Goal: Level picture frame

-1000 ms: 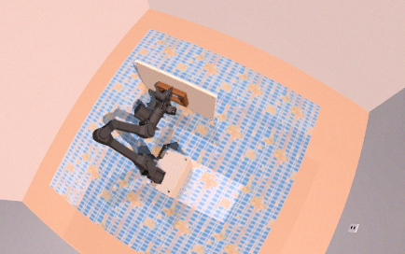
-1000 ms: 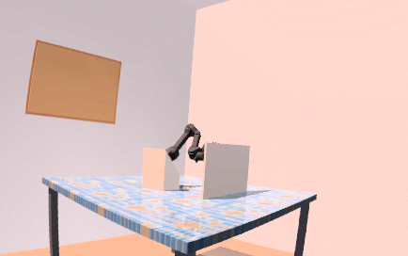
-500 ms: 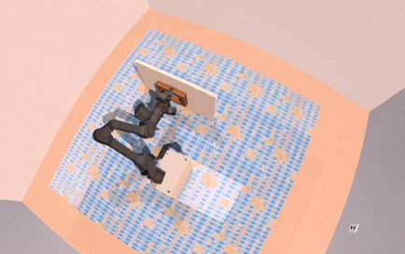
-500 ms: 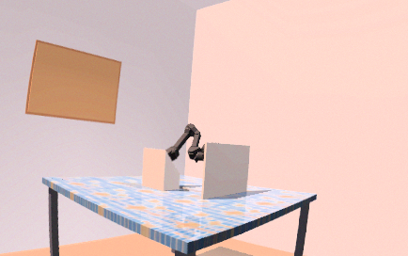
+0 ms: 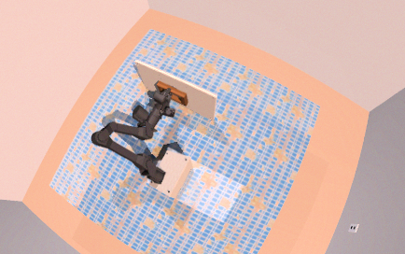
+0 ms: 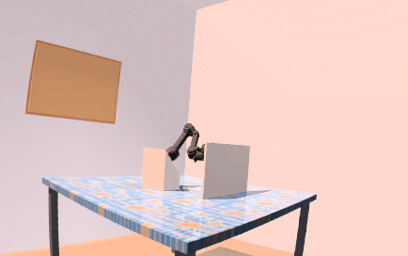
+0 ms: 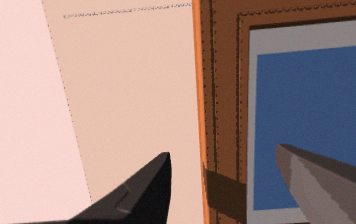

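Right now the picture frame is 20 mm ahead of my gripper tip and 50 mm below it. The rest, counted from my gripper tip: wall panel 30 mm ahead, 60 mm below.
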